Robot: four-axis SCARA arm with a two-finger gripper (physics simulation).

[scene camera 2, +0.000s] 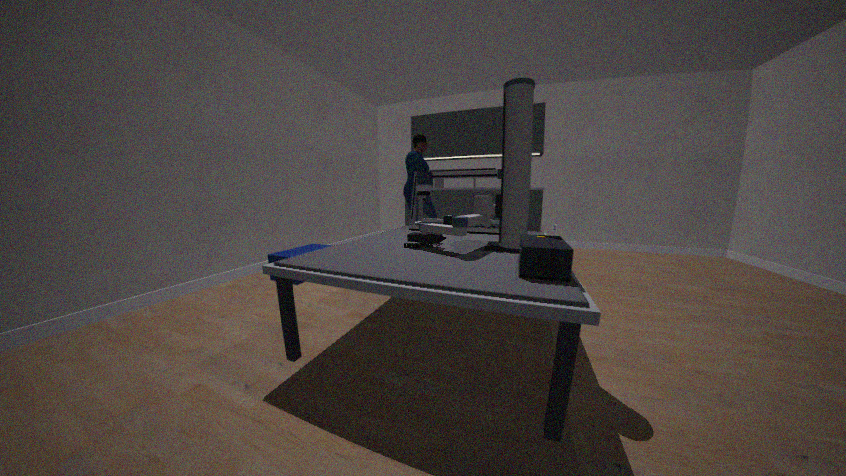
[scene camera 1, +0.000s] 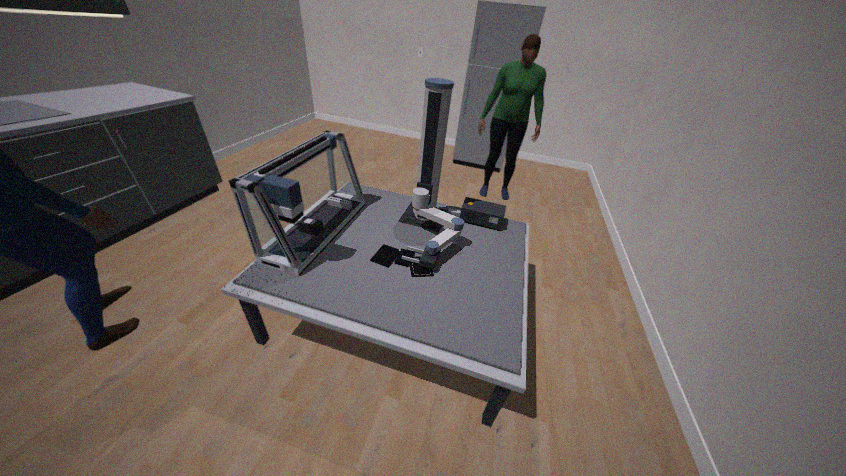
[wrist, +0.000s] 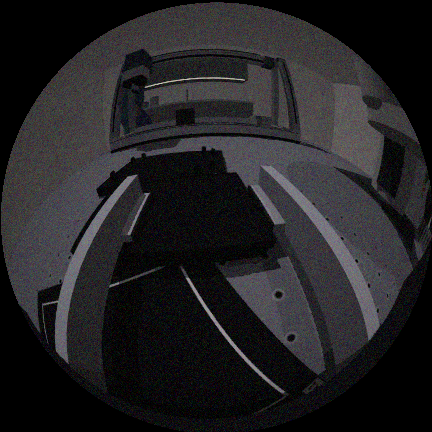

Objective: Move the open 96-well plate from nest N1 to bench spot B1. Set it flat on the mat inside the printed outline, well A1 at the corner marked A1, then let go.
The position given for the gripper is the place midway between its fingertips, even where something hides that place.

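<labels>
A black well plate (wrist: 203,218) is held by the gripper (wrist: 198,179), while the plate still rests on a black mat with white printed outline (wrist: 179,338).
</labels>
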